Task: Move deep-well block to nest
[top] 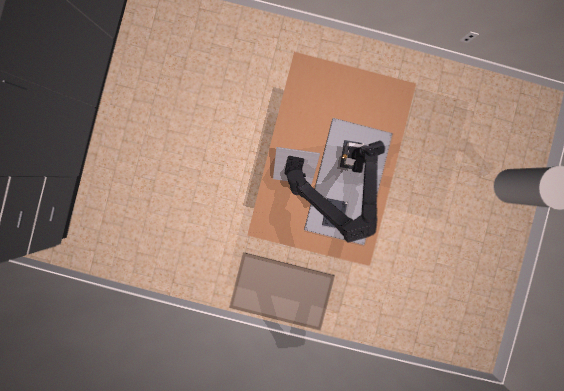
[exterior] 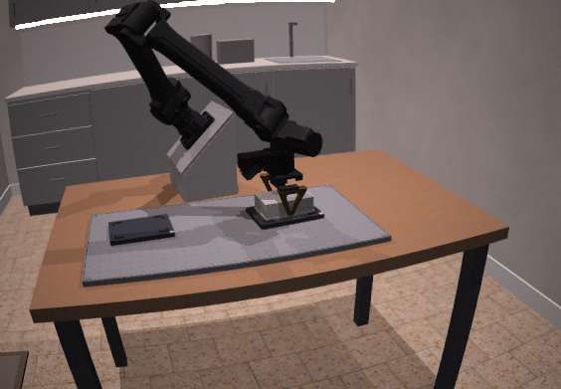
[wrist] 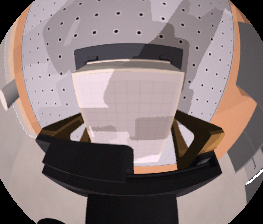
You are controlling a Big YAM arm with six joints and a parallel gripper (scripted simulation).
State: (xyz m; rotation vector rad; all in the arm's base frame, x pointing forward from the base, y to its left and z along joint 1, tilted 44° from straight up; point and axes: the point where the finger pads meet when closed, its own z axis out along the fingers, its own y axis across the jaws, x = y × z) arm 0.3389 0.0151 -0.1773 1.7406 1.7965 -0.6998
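My hand is 10 mm below the white deep-well block.
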